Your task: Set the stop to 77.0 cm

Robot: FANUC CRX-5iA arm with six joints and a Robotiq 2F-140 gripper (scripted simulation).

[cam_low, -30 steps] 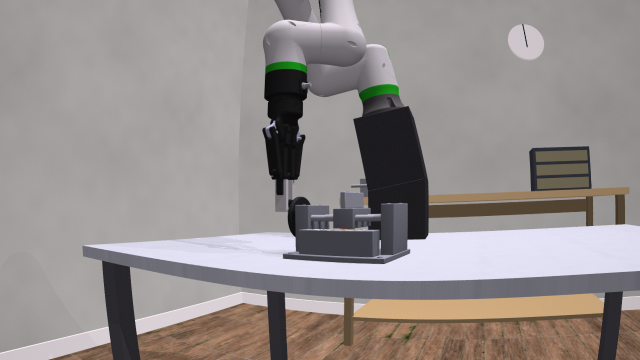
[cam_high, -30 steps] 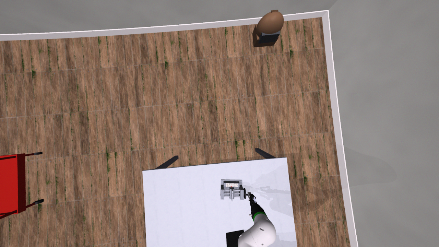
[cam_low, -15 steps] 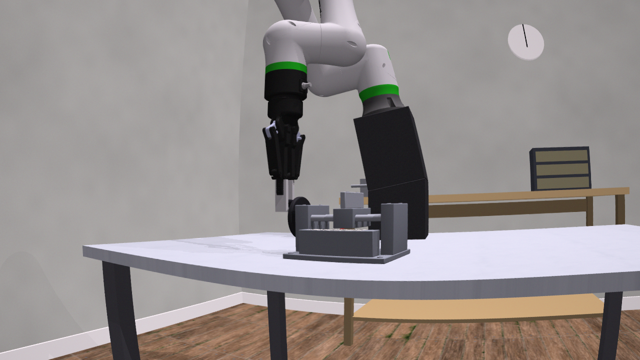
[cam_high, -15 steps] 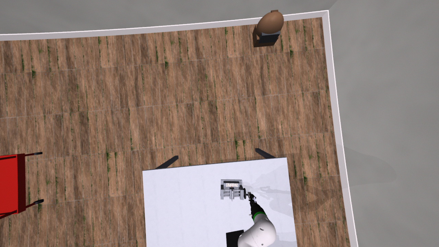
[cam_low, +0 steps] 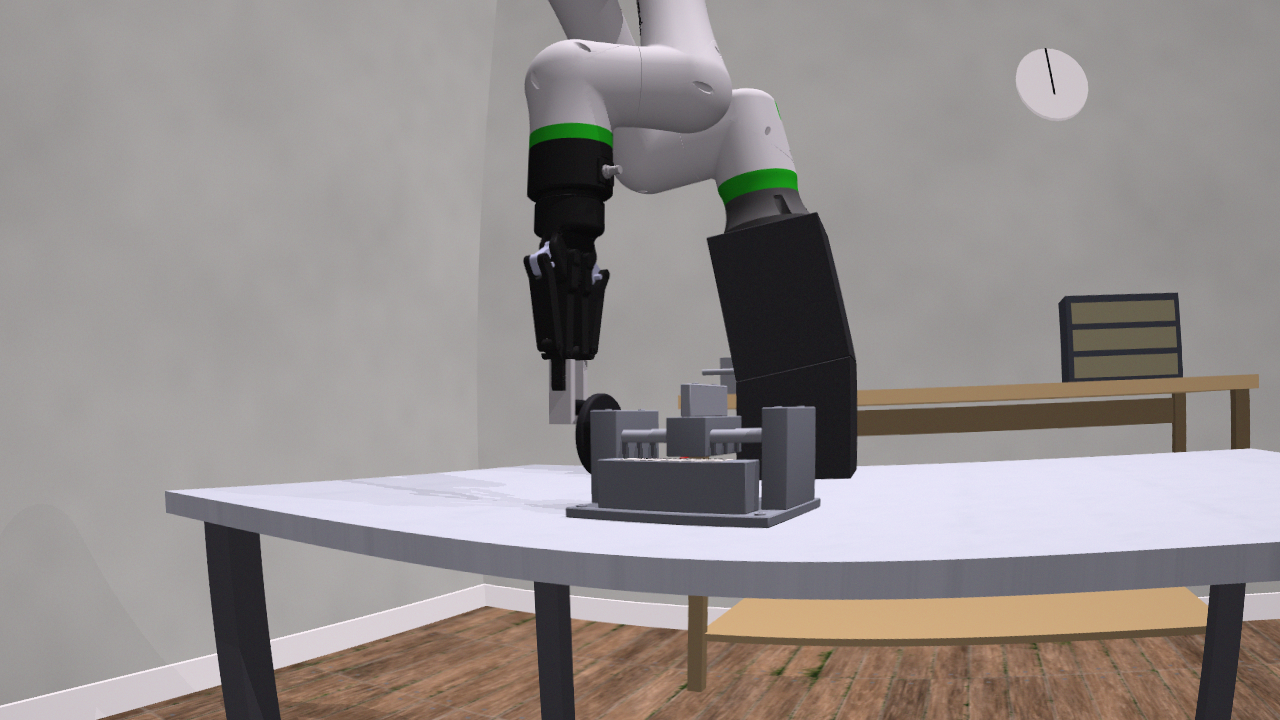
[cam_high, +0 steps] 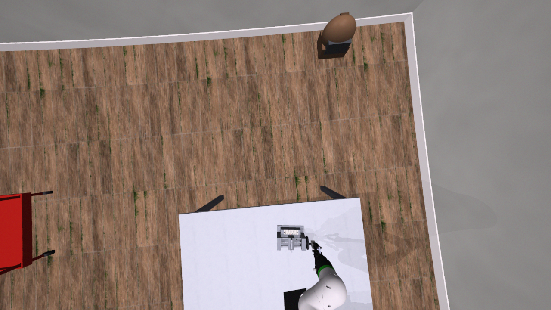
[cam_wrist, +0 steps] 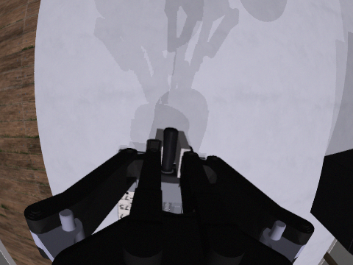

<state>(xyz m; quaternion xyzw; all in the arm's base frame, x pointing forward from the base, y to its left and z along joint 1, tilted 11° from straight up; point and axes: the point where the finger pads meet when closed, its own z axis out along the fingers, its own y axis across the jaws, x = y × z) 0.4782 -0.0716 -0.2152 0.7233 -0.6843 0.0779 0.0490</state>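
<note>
The handwheel is 2 cm to the left of my hand and 2 cm below it. Also, from my hand: crank handle: 2 cm below; stop carriage: 15 cm to the left, 3 cm below.
</note>
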